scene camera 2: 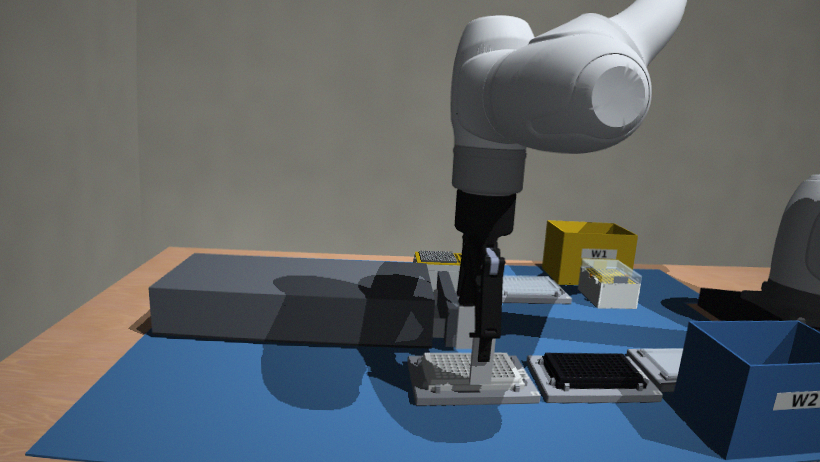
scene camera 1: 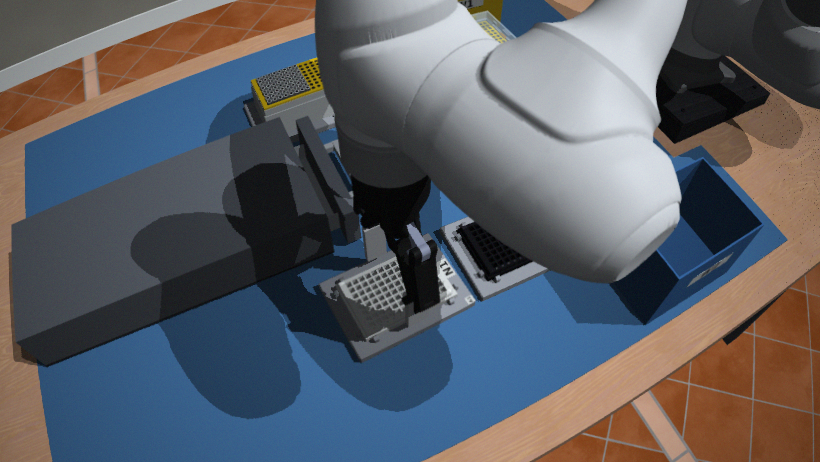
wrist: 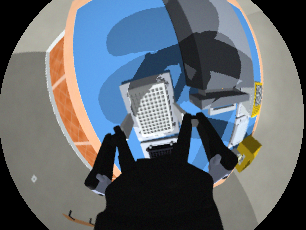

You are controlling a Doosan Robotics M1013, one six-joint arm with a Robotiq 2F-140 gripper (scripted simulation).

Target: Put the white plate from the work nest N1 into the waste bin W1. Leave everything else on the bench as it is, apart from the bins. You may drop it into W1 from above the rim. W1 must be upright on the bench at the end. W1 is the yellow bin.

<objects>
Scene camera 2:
my gripper: 471,364
white plate: 451,371
yellow bin W1: 563,250
black plate: 581,370
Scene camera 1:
my gripper: 395,286
black plate: 493,257
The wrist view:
my gripper: 152,113
white plate: 143,106
</objects>
